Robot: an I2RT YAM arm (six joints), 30 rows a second.
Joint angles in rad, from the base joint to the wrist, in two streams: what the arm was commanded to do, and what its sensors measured. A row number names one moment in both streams.
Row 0, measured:
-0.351 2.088 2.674 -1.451 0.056 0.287
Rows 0 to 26, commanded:
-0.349 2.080 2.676 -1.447 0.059 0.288
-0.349 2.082 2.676 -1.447 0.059 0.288
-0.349 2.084 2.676 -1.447 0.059 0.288
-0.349 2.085 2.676 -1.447 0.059 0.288
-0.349 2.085 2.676 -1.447 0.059 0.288
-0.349 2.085 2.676 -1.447 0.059 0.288
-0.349 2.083 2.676 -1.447 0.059 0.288
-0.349 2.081 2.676 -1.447 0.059 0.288
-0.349 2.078 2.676 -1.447 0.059 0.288
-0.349 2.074 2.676 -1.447 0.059 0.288
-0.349 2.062 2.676 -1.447 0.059 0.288
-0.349 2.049 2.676 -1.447 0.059 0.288
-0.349 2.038 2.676 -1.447 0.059 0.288
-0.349 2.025 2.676 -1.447 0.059 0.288
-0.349 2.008 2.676 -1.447 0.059 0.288
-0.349 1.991 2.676 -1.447 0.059 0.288
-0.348 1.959 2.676 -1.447 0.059 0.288
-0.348 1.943 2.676 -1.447 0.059 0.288
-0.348 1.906 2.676 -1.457 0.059 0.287
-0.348 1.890 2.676 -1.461 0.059 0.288
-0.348 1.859 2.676 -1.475 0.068 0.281
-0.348 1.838 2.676 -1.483 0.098 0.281
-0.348 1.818 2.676 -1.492 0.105 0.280
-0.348 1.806 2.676 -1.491 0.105 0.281
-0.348 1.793 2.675 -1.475 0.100 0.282
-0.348 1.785 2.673 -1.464 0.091 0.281
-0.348 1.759 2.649 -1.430 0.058 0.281
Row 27, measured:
-0.351 1.797 2.670 -1.470 0.083 0.287
